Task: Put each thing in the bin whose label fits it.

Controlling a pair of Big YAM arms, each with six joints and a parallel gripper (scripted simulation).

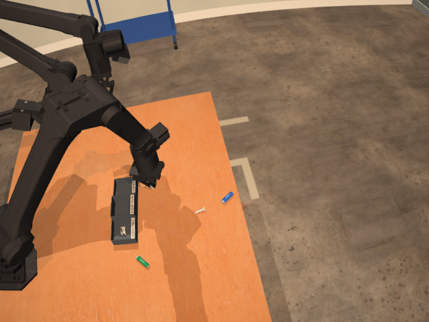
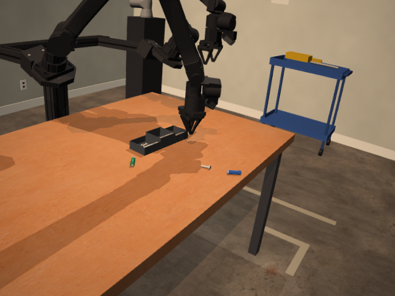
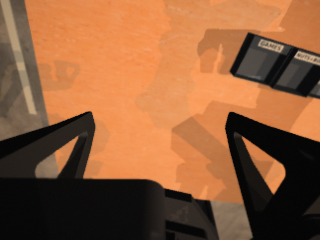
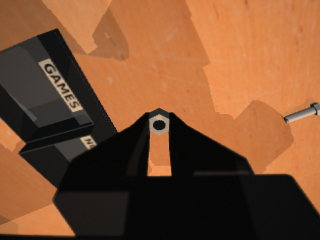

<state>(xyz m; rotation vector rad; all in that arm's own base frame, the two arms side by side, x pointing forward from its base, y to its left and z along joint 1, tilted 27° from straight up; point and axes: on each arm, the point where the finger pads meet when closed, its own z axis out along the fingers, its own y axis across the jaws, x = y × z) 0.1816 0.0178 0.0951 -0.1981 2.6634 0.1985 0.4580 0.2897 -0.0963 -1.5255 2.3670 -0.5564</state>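
My right gripper is now 150 mm short of the bolt, 70 mm to the left of it and 60 mm above it. Round my right hand: pencil sharpener (140 mm to the right, 110 mm behind, 60 mm below); then nut (10 mm below); then blue battery (240 mm ahead, 60 mm below, 30 mm to the right).
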